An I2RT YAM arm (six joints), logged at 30 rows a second.
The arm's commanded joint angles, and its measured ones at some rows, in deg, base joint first. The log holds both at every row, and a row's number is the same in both.
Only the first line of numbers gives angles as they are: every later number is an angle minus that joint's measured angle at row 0.
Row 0, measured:
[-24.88, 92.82, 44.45, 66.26, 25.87, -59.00]
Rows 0 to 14, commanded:
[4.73, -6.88, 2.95, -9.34, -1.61, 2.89]
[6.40, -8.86, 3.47, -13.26, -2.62, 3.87]
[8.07, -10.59, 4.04, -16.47, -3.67, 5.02]
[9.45, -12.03, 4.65, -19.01, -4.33, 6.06]
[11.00, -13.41, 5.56, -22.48, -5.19, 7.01]
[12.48, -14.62, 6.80, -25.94, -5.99, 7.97]
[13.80, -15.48, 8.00, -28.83, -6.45, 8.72]
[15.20, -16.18, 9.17, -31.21, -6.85, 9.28]
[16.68, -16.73, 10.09, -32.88, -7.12, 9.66]
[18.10, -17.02, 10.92, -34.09, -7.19, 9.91]
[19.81, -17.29, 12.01, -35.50, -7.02, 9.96]
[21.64, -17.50, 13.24, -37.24, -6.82, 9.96]
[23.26, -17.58, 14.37, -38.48, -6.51, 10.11]
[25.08, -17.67, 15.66, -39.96, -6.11, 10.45]
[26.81, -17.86, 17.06, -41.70, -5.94, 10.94]
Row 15, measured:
[22.90, -16.66, 13.59, -34.51, -4.66, 8.91]
